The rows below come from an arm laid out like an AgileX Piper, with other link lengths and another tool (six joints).
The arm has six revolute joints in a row. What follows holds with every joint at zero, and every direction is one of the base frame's.
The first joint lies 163.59 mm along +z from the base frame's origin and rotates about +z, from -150 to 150 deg.
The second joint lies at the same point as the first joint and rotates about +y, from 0 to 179.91 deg.
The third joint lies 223.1 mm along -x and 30.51 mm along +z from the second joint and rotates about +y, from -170 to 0 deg.
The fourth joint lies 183.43 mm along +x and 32.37 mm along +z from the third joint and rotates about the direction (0.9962, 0, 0.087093), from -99.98 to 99.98 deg.
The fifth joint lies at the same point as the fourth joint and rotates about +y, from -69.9 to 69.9 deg.
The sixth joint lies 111.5 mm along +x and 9.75 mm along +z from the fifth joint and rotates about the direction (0.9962, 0, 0.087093), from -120 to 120 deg.
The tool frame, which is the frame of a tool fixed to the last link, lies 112.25 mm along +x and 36 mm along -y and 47.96 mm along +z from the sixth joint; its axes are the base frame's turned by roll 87.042, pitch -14.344 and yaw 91.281 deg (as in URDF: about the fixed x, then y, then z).
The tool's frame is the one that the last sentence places.
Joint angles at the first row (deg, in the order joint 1, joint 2, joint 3, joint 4, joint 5, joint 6):
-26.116, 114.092, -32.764, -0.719, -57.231, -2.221
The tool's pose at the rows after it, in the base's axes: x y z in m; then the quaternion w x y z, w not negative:
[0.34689 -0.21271 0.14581 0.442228 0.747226 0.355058 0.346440]
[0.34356 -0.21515 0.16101 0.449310 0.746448 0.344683 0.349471]
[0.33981 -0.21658 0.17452 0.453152 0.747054 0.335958 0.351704]
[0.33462 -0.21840 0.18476 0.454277 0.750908 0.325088 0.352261]
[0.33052 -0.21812 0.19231 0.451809 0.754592 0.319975 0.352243]
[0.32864 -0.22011 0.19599 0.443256 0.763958 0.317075 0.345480]
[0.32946 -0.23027 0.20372 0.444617 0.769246 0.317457 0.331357]
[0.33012 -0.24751 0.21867 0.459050 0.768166 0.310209 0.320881]
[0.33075 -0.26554 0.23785 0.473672 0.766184 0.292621 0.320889]
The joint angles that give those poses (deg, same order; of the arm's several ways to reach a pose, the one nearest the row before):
-26.114, 111.955, -32.712, 1.046, -54.752, -2.221
-26.115, 108.259, -32.659, 2.101, -52.149, -2.221
-26.116, 104.528, -32.659, 3.022, -49.043, -2.221
-26.117, 101.147, -32.595, 4.320, -45.921, -2.220
-26.114, 98.067, -32.561, 5.008, -42.617, -2.222
-26.313, 95.578, -33.961, 5.977, -37.239, -2.709
-27.755, 94.355, -37.479, 6.647, -31.499, -4.718
-30.072, 94.124, -41.961, 7.146, -27.583, -6.777
-32.262, 94.124, -47.021, 7.549, -24.205, -7.244

